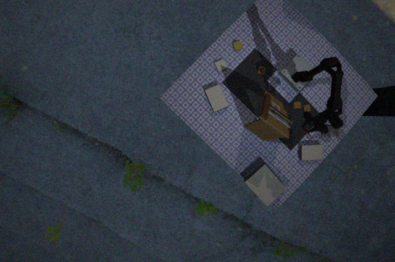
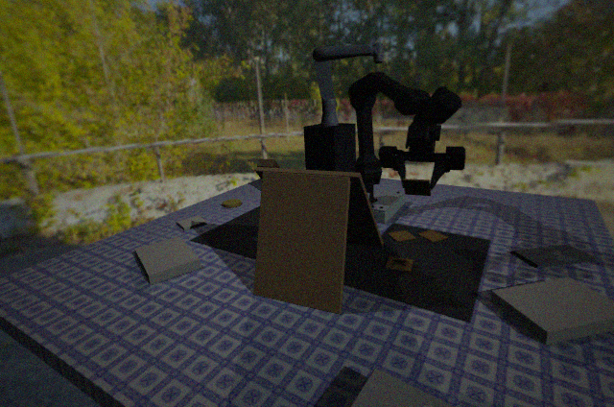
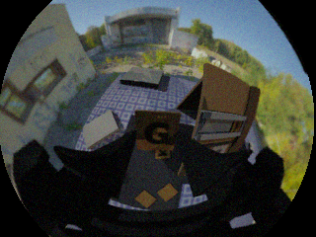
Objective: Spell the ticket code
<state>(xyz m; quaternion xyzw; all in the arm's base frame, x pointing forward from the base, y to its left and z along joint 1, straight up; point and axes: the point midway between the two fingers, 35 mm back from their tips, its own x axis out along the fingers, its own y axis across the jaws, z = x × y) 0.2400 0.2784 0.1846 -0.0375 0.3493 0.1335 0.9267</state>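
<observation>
Right now my gripper tip is 10 cm short of the brown letter board, 19 cm to the left of it and 11 cm above it. From my gripper tip the other things lie so: letter tile marked g (right at my gripper tip); then letter tile marked f (10 cm ahead, 23 cm to the right, 4 cm below); then dark mat (6 cm behind, 27 cm to the right, 20 cm below).
</observation>
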